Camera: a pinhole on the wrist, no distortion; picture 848 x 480 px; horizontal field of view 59.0 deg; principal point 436.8 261.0 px. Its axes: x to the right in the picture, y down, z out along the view. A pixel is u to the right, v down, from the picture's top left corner.
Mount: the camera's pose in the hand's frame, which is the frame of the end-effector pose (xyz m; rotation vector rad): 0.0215 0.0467 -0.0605 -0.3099 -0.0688 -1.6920
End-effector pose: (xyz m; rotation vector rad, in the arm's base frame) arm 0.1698 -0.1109 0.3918 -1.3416 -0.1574 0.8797
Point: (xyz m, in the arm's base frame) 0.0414 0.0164 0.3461
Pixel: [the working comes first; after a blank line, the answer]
In the camera's frame: 0.0076 -0.0478 0.2207

463 99
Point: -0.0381 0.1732 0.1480
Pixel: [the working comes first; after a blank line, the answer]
In the camera's frame: -0.1780 0.0230 0.3958

100 305
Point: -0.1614 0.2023 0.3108
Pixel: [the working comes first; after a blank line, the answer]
In the camera's frame: -0.0452 -0.1061 0.4867

367 98
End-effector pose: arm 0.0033 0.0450 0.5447 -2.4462 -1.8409 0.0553
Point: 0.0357 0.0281 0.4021
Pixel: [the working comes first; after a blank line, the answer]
In the camera's frame: 0.0509 -0.0575 0.1867

641 30
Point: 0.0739 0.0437 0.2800
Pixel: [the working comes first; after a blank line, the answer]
In the camera's frame: 0.0362 -0.0568 0.3147

523 126
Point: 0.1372 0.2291 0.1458
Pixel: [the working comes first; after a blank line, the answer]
In the camera's frame: 0.0273 0.1111 0.4823

479 434
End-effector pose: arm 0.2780 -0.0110 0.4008 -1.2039 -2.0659 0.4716
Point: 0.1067 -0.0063 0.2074
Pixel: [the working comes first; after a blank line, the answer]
In the camera's frame: 0.1115 -0.0711 0.2931

722 79
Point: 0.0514 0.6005 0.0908
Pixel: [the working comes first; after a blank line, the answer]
In the camera's frame: -0.2412 0.3473 0.5853

outside the picture
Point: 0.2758 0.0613 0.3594
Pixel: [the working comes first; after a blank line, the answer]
In the camera's frame: 0.0066 0.0110 0.0968

488 346
